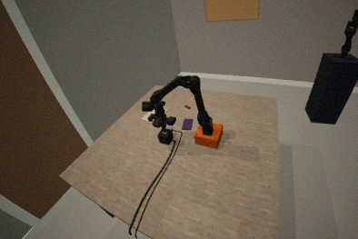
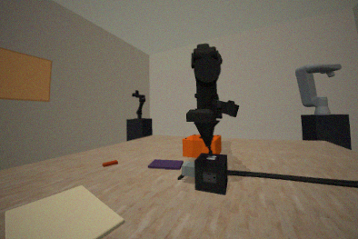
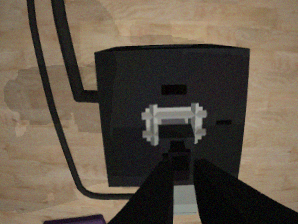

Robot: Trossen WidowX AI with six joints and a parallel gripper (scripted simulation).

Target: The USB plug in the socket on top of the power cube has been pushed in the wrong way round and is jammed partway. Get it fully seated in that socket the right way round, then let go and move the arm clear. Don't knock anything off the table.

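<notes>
My gripper tip is now 20 mm above the dark USB plug. The rest, counted from my gripper tip: cream sheet: 230 mm ahead, 250 mm to the right, 100 mm below; purple flat piece: 100 mm behind, 180 mm to the right, 100 mm below; small red piece: 40 mm behind, 400 mm to the right, 100 mm below.
</notes>
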